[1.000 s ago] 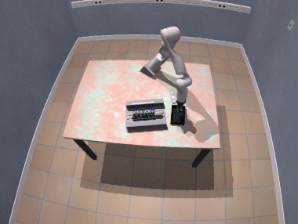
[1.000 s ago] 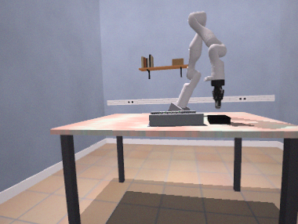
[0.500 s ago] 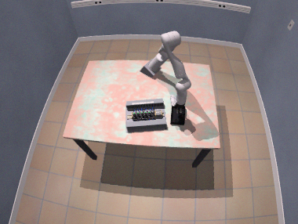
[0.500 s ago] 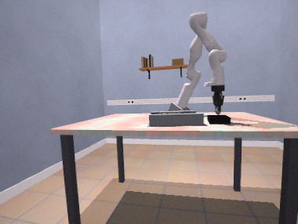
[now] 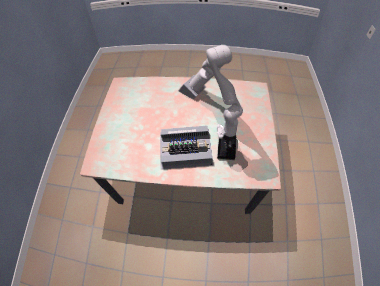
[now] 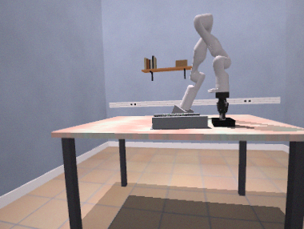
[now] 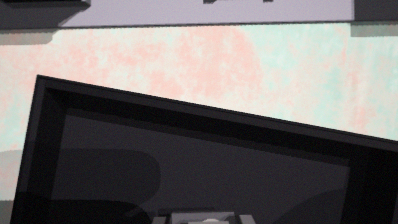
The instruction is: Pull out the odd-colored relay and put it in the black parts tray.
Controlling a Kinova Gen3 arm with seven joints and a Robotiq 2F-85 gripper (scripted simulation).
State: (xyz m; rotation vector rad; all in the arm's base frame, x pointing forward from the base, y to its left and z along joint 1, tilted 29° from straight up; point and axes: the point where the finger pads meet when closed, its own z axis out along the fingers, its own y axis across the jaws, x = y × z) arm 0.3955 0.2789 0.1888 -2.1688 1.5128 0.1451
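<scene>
Now: the black parts tray 30 mm below my hand. Round my hand: grey relay panel: 250 mm to the right, 80 mm ahead, 20 mm below.
</scene>
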